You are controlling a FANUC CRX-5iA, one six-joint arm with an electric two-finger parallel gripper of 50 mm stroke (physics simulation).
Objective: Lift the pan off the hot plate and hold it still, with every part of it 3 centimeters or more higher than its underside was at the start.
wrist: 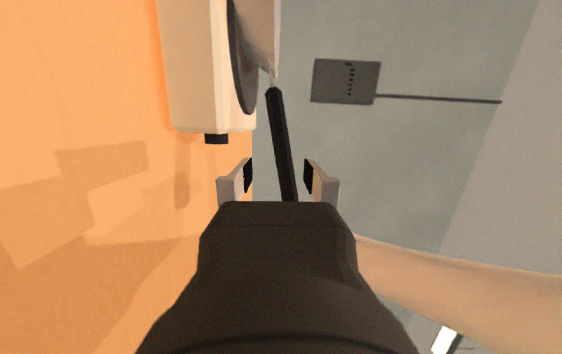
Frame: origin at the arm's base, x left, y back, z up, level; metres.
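Seen in the pictures: gripper, fingertip midpoint: [278, 169].
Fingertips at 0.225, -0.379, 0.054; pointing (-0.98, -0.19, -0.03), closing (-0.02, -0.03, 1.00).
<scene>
Pixels of each thing's top centre, then the offset from my fingertips to it, as dx, dy, dz. "pt": a spot on its surface instead. Level surfaces: height alone.
- pan, surface spot: [258, 32] pt -0.032, -0.142, -0.028
- white hot plate, middle of its top: [250, 57] -0.118, -0.163, -0.053
- orange table top, its level: dz -0.124
- black knob, middle of its top: [228, 138] -0.079, -0.035, -0.074
The pan [258, 32] shows in part at the top of the wrist view, a pale body resting against the dark round plate of the white hot plate [192, 75]. Its black handle [281, 142] runs down from the pan between the two fingers, and its lower end is hidden behind the gripper body. My gripper [278, 169] is open, with one fingertip on each side of the handle and a visible gap on both sides. The far part of the pan is cut off by the view's top edge.
An orange table top [100, 100] fills the left side, with shadows on it. A black knob [216, 138] sticks out from the hot plate. A grey panel [330, 81] with a thin bar is at the upper right. A beige curved shape [465, 275] crosses the lower right.
</scene>
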